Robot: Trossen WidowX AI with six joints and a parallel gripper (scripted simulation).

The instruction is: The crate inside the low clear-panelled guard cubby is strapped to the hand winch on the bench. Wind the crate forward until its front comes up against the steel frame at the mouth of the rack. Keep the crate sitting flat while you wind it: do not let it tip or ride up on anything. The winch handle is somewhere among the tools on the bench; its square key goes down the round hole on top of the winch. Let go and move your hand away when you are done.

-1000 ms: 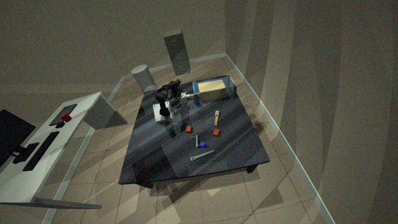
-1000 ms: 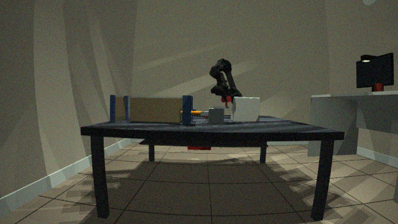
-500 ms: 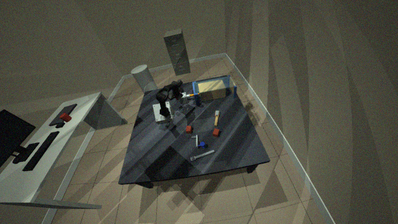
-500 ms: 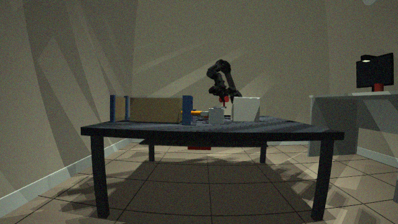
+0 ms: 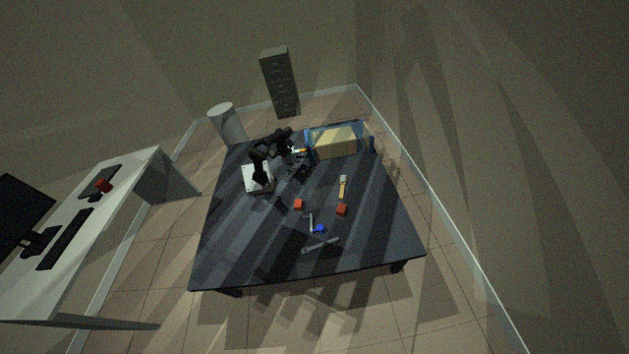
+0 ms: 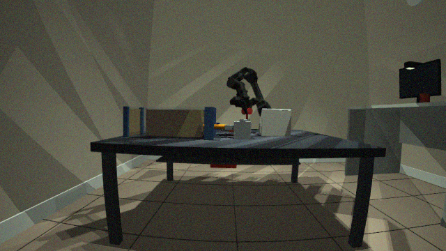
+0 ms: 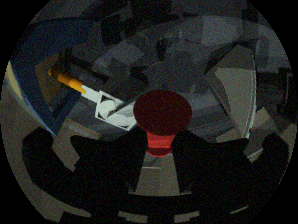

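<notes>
Now: gripper tip 3 cm above the crank arm, 2 cm to the right of it and 2 cm short of it. Also, from my gripper tip: grey winch 10 cm below, 7 cm to the left, 4 cm ahead; then red knob 1 cm to the right, 1 cm ahead; then blue frame 21 cm ahead, 5 cm to the left, 3 cm below.
</notes>
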